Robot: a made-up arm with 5 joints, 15 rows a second.
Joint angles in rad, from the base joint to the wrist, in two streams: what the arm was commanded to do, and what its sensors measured. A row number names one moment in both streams.
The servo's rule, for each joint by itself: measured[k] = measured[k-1] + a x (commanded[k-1-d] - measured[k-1]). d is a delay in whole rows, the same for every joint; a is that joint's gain. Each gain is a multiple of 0.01, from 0.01 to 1. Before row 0 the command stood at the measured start. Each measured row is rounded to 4 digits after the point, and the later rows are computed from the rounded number. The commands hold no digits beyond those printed.
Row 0, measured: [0.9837 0.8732 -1.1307 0.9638 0.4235]
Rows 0 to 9, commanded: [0.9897 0.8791 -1.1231 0.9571 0.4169]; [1.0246 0.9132 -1.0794 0.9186 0.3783]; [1.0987 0.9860 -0.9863 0.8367 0.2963]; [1.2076 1.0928 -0.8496 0.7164 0.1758]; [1.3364 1.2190 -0.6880 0.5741 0.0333]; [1.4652 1.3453 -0.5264 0.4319 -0.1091]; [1.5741 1.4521 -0.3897 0.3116 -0.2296]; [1.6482 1.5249 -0.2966 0.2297 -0.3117]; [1.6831 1.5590 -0.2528 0.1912 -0.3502]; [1.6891 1.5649 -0.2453 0.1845 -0.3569]
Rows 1 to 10, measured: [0.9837 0.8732 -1.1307 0.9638 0.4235]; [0.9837 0.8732 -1.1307 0.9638 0.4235]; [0.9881 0.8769 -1.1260 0.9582 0.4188]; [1.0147 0.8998 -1.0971 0.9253 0.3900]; [1.0760 0.9541 -1.0284 0.8518 0.3235]; [1.1721 1.0415 -0.9175 0.7394 0.2186]; [1.2920 1.1533 -0.7752 0.6022 0.0870]; [1.4184 1.2743 -0.6209 0.4609 -0.0522]; [1.5321 1.3863 -0.4776 0.3370 -0.1782]; [1.6169 1.4736 -0.3654 0.2479 -0.2730]
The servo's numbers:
d 2
a 0.73 0.63 0.62 0.83 0.71

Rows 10 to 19, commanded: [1.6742 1.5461 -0.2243 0.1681 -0.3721]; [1.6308 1.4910 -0.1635 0.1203 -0.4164]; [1.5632 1.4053 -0.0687 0.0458 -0.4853]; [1.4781 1.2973 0.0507 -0.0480 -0.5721]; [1.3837 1.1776 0.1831 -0.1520 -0.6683]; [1.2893 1.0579 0.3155 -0.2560 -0.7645]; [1.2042 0.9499 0.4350 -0.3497 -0.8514]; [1.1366 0.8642 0.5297 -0.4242 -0.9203]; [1.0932 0.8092 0.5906 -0.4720 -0.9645]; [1.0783 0.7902 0.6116 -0.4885 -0.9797]
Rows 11 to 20, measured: [1.6652 1.5274 -0.2956 0.2008 -0.3278]; [1.6826 1.5510 -0.2644 0.1873 -0.3485]; [1.6765 1.5479 -0.2395 0.1714 -0.3653]; [1.6431 1.5121 -0.1924 0.1290 -0.4016]; [1.5848 1.4448 -0.1157 0.0599 -0.4610]; [1.5069 1.3519 -0.0125 -0.0297 -0.5399]; [1.4170 1.2421 0.1088 -0.1312 -0.6311]; [1.3238 1.1261 0.2370 -0.2348 -0.7258]; [1.2365 1.0151 0.3598 -0.3302 -0.8150]; [1.1636 0.9200 0.4651 -0.4082 -0.8898]
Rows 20 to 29, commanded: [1.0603 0.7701 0.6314 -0.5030 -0.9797]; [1.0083 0.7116 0.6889 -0.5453 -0.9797]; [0.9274 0.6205 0.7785 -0.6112 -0.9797]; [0.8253 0.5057 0.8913 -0.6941 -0.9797]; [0.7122 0.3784 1.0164 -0.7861 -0.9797]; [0.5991 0.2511 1.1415 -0.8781 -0.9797]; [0.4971 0.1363 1.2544 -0.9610 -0.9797]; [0.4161 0.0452 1.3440 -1.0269 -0.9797]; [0.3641 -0.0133 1.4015 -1.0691 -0.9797]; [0.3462 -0.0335 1.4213 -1.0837 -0.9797]
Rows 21 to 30, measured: [1.1122 0.8502 0.5429 -0.4612 -0.9428]; [1.0875 0.8124 0.5855 -0.4839 -0.9690]; [1.0676 0.7858 0.6140 -0.4998 -0.9766]; [1.0243 0.7391 0.6604 -0.5376 -0.9788]; [0.9536 0.6644 0.7336 -0.5987 -0.9794]; [0.8599 0.5644 0.8314 -0.6779 -0.9796]; [0.7521 0.4472 0.9461 -0.7677 -0.9797]; [0.6404 0.3237 1.0672 -0.8593 -0.9797]; [0.5358 0.2056 1.1833 -0.9437 -0.9797]; [0.4484 0.1045 1.2829 -1.0128 -0.9797]
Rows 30 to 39, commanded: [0.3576 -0.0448 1.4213 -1.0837 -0.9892]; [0.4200 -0.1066 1.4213 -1.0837 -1.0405]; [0.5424 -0.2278 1.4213 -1.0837 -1.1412]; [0.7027 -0.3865 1.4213 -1.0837 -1.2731]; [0.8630 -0.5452 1.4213 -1.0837 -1.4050]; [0.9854 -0.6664 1.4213 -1.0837 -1.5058]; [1.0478 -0.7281 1.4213 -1.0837 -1.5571]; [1.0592 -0.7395 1.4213 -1.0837 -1.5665]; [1.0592 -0.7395 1.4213 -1.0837 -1.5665]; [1.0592 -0.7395 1.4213 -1.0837 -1.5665]
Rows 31 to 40, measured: [0.3869 0.0303 1.3564 -1.0595 -0.9797]; [0.3572 -0.0099 1.3966 -1.0796 -0.9797]; [0.3575 -0.0319 1.4119 -1.0830 -0.9864]; [0.4031 -0.0790 1.4177 -1.0836 -1.0248]; [0.5048 -0.1727 1.4199 -1.0837 -1.1074]; [0.6493 -0.3074 1.4208 -1.0837 -1.2250]; [0.8053 -0.4572 1.4211 -1.0837 -1.3528]; [0.9368 -0.5890 1.4212 -1.0837 -1.4614]; [1.0178 -0.6766 1.4213 -1.0837 -1.5293]; [1.0480 -0.7162 1.4213 -1.0837 -1.5557]
